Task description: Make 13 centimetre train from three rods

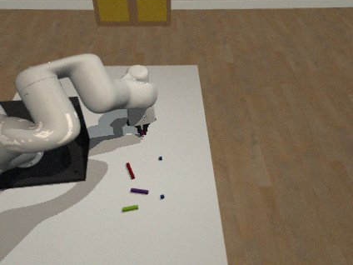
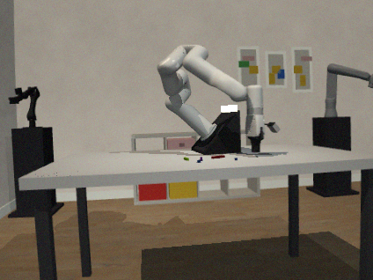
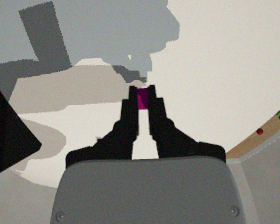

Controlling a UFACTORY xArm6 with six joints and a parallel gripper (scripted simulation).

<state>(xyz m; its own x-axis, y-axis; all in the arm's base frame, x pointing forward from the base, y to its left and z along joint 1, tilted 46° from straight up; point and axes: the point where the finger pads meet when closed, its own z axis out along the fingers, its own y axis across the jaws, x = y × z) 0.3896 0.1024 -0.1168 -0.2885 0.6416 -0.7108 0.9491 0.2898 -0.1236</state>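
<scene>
Now: the lime rod 320 mm to the right of my hand, 40 mm below it and 10 mm behind it. From my hand the other things lie so: magenta rod 20 mm below; then red rod 170 mm to the right, 40 mm below, 30 mm behind; then purple rod 260 mm to the right, 40 mm below, 10 mm ahead.
</scene>
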